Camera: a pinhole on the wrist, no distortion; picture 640 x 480 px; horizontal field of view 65.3 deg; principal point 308.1 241.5 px. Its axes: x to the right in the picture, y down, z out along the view. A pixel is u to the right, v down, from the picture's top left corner.
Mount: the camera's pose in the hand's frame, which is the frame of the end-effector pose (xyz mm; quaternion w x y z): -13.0 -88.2 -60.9 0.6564 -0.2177 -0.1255 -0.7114
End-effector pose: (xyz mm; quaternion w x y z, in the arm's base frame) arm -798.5 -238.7 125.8 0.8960 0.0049 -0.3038 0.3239
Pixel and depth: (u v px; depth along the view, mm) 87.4 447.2 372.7
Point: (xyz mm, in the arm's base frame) -893.9 10.3 333.9
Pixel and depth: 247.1 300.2 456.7
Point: -995.7 -106.7 403.3
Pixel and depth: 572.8 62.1 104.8
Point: -805.0 -339.5 170.9
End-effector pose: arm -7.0 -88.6 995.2 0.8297 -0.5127 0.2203 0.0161
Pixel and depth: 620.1 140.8 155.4
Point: 38.0 -23.3 1134.6
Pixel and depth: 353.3 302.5 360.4
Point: 147.3 144.0 1025.4
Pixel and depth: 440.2 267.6 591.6
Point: 252.5 365.8 1118.6
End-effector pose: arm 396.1 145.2 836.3 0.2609 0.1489 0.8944 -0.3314
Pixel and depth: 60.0 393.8 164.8
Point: 382.0 165.6 746.7
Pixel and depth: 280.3 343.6 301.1
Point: 415.8 72.0 632.5
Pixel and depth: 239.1 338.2 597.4
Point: 499.4 72.1 335.7
